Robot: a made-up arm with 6 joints. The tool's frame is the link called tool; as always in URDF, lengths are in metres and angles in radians. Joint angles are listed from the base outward. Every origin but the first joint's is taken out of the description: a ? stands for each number. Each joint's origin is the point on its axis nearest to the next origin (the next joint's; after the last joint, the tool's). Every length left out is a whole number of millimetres.
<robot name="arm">
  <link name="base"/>
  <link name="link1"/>
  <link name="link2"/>
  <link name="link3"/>
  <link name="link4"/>
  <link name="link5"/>
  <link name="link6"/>
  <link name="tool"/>
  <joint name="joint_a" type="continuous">
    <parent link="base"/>
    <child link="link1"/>
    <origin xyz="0 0 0.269" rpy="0 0 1.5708"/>
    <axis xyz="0 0 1"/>
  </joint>
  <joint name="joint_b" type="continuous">
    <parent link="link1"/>
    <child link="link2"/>
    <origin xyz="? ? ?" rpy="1.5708 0 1.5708"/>
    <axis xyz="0 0 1"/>
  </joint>
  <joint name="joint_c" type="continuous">
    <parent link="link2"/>
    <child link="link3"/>
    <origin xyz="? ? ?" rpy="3.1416 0 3.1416"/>
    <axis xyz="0 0 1"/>
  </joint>
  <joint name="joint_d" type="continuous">
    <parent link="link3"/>
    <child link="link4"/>
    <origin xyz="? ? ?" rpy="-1.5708 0 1.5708"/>
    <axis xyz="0 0 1"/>
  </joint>
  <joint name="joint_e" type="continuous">
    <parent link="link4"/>
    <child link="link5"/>
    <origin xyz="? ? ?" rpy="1.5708 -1.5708 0"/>
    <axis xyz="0 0 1"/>
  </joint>
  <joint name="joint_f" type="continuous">
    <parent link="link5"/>
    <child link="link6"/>
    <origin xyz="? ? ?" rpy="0 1.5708 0"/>
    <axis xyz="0 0 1"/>
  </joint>
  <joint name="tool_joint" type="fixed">
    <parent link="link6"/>
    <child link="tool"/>
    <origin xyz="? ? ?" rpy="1.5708 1.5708 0"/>
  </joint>
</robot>
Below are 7 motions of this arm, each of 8 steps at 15 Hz.
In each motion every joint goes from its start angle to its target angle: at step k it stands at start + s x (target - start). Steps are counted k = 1, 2, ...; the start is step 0. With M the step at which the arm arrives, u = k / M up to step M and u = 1 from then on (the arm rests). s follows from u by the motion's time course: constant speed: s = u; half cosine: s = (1 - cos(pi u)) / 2; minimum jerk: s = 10 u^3 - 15 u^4 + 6 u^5.
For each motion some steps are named. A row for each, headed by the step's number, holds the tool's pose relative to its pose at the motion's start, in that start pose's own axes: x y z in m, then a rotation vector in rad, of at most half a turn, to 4 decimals.
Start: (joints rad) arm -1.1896 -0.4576 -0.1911 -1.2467 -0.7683 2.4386
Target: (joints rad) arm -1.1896 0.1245 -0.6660 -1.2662 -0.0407 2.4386
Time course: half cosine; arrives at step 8
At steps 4, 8:
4: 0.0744 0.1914 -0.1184 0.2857 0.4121 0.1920
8: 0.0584 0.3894 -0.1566 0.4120 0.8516 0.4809

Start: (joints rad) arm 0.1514 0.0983 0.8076 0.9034 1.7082 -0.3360
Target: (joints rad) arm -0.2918 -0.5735 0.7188 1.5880 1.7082 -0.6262
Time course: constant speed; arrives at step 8
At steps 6, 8:
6: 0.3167 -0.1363 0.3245 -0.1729 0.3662 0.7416
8: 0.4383 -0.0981 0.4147 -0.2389 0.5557 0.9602

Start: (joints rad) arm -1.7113 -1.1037 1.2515 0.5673 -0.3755 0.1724
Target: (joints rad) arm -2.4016 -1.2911 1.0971 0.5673 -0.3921 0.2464
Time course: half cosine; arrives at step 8
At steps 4, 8:
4: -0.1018 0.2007 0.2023 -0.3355 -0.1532 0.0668
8: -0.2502 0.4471 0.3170 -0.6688 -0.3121 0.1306

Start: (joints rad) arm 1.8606 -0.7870 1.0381 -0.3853 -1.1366 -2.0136
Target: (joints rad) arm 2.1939 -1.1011 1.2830 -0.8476 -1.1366 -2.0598
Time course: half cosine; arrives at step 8
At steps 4, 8:
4: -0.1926 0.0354 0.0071 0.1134 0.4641 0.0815
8: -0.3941 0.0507 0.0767 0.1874 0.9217 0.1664

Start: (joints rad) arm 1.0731 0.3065 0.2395 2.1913 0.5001 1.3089
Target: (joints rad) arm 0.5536 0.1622 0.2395 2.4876 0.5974 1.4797
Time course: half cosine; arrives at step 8
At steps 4, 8:
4: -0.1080 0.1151 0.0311 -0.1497 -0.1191 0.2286
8: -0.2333 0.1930 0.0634 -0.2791 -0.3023 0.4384

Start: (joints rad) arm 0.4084 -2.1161 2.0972 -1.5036 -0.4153 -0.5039
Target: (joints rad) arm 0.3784 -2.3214 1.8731 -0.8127 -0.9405 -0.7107
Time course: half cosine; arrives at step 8
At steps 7, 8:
7: 0.0185 0.1175 0.0021 -0.3087 0.1847 -0.6212
8: 0.0191 0.1228 0.0014 -0.3179 0.1853 -0.6499

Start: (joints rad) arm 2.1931 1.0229 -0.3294 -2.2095 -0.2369 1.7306
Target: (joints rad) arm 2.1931 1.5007 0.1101 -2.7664 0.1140 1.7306
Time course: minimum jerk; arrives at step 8
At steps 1, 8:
1: 0.0038 0.0004 0.0008 0.0088 -0.0006 -0.0062
8: 0.2417 -0.0063 0.0158 0.5605 0.0487 -0.3695

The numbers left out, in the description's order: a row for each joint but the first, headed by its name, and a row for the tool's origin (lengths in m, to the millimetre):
joint_b: 0 0 0
joint_c: 0 0.504 0
joint_d: 0.504 0 0
joint_e: 0 -0.098 0
joint_f: 0 0 0
tool: 0 0 0

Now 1 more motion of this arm.
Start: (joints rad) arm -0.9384 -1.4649 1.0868 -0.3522 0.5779 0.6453
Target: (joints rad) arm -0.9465 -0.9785 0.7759 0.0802 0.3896 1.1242
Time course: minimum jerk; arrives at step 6
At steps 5, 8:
5: -0.3421 0.0788 -0.4162 -0.8367 0.5452 0.8079
8: -0.3586 0.0796 -0.4273 -0.8609 0.5572 0.8468

